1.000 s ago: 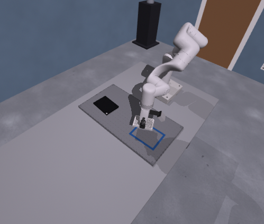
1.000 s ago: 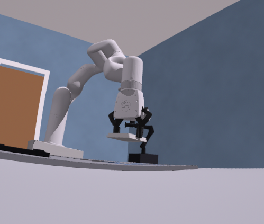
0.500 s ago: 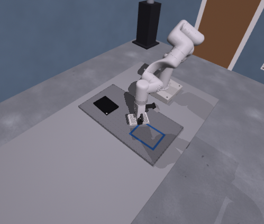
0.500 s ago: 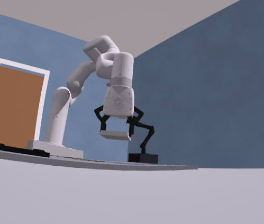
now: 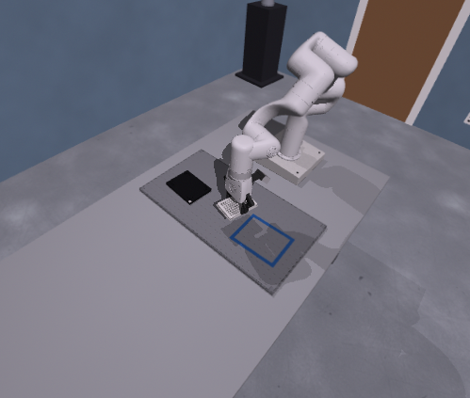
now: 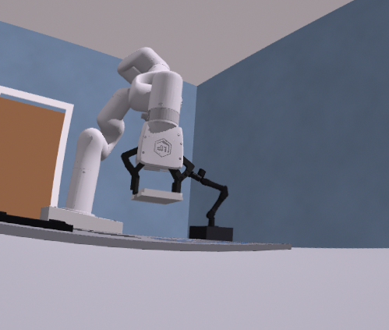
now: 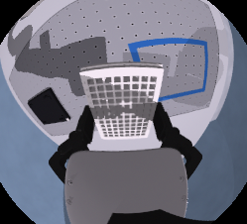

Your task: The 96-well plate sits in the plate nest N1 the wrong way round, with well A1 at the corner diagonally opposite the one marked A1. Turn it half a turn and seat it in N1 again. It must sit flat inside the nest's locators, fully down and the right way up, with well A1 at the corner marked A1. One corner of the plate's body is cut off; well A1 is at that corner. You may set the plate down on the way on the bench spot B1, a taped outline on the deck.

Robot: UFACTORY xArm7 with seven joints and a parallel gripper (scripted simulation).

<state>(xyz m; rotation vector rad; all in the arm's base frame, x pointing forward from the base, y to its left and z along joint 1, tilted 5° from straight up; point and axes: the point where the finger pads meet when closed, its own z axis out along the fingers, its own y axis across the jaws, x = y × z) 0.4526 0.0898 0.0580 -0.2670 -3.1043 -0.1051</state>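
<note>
Now: hand 2 cm short of the black plate nest N1, 26 cm to the left of it and 10 cm above it. Round my hand: white 96-well plate: 1 cm below.
</note>
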